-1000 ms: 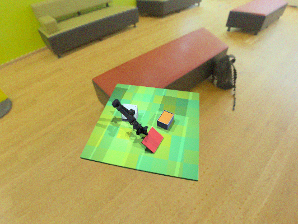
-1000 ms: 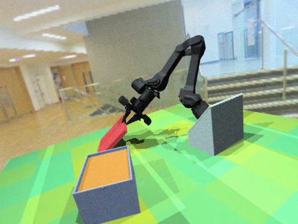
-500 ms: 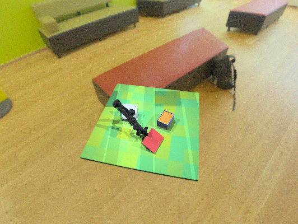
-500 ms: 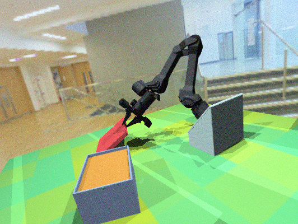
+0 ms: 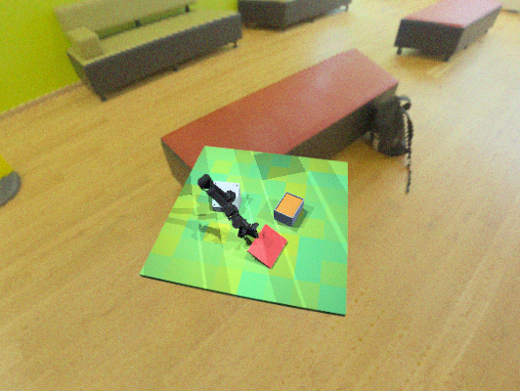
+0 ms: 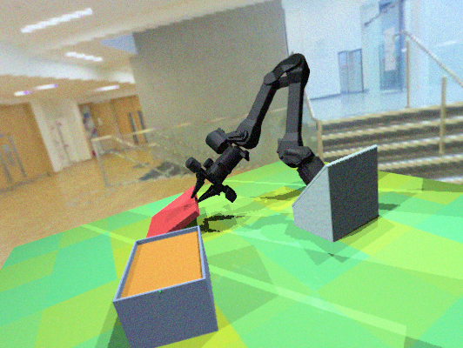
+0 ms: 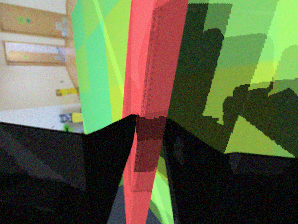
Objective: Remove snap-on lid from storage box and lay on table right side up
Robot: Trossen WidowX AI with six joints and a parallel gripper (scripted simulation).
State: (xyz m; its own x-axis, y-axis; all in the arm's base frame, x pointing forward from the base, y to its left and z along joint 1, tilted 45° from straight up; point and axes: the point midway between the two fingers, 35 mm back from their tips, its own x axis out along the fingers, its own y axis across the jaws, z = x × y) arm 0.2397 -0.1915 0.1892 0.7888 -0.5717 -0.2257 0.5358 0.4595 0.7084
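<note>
Right now the red lid is 7 cm ahead of my gripper tip, 2 cm to the right of it and 3 cm below it. From my gripper tip the other things lie so: storage box (16 cm ahead, 30 cm to the left, 3 cm below).
</note>
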